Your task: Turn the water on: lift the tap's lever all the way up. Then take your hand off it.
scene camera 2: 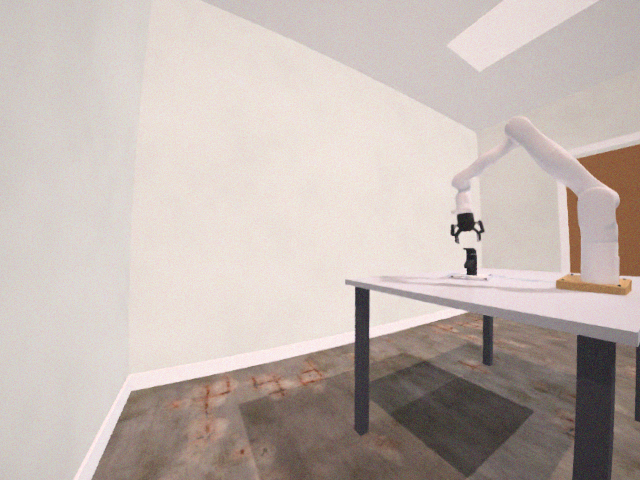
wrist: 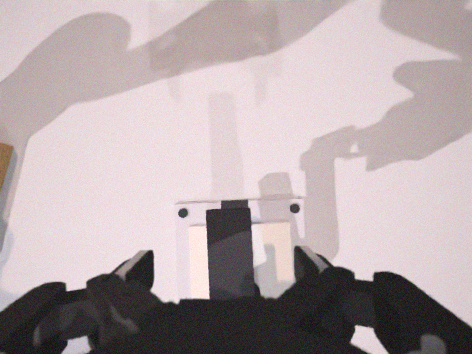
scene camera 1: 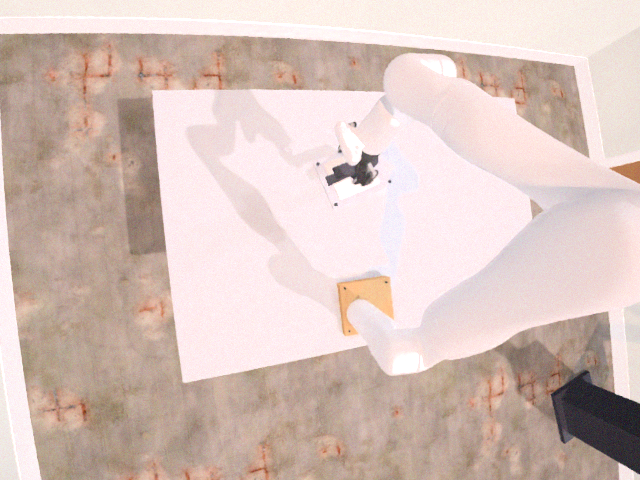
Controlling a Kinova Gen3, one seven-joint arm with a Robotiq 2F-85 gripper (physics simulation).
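Seen in the pictures: gripper, fingertip midpoint: [scene camera 2: 468,242] [wrist: 224,263] [scene camera 1: 347,166]; arm's base, origin of the base link: [scene camera 2: 598,281] [scene camera 1: 360,313].
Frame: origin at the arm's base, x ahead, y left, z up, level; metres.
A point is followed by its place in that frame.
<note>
The dark tap [scene camera 1: 338,176] @(x 0.421, y -0.022, z 0.124 m) [scene camera 2: 470,262] @(x 0.428, y -0.049, z 0.052 m) stands upright on a white base plate [scene camera 1: 345,192] @(x 0.391, y -0.083, z -0.018 m) [scene camera 2: 455,276] @(x 0.497, y -0.043, z -0.023 m) [wrist: 182,240] with dark screws. In the scene camera 2 view its top has a short part pointing left. In the wrist view its lever [wrist: 229,235] @(x 0.435, y -0.034, z 0.124 m) is a wide dark bar, with a narrower dark end showing beyond its tip; the exact tilt of the lever is hard to tell. My gripper [scene camera 1: 361,171] [scene camera 2: 468,240] @(x 0.435, y -0.046, z 0.149 m) [wrist: 224,263] @(x 0.435, y -0.046, z 0.149 m) is open and empty, pointing down, a small gap above the tap. In the wrist view the lever lies between the two fingers' lines. The gripper hides the tap's rear.
The white table [scene camera 1: 232,320] @(x 0.116, y 0.384, z -0.032 m) [scene camera 2: 516,304] @(x 0.179, y 0.457, z -0.032 m) carries the tap and, at the near side, the arm's orange mounting block [scene camera 1: 379,295] @(x 0.033, y -0.079, z 0.007 m) [scene camera 2: 573,284] @(x 0.066, y 0.046, z -0.011 m) [wrist: 5,162] @(x 0.108, y 0.013, z -0.027 m). The arm arches over the table's right part in the scene camera 1 view. Arm shadows cross the table top.
</note>
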